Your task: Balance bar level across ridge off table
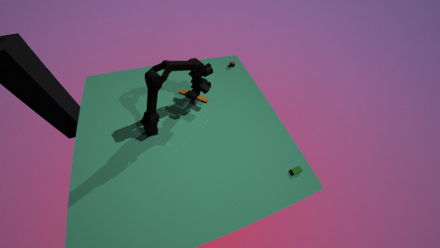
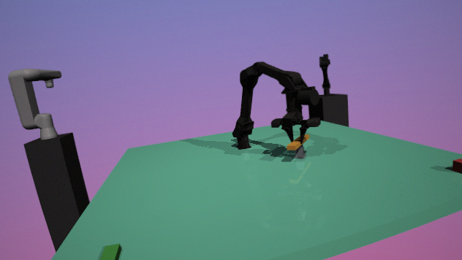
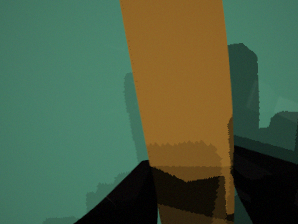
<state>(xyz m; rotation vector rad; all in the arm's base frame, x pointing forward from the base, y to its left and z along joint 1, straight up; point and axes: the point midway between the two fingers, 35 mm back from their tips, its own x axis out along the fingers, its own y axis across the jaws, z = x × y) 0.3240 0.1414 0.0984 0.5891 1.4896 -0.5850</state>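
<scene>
My gripper tip is now 2 cm to the right of the bar and 2 cm past it. From my gripper tip the other things lie so: red block (42 cm ahead, 36 cm to the left, 5 cm below); green block (64 cm to the right, 42 cm ahead, 6 cm below).
</scene>
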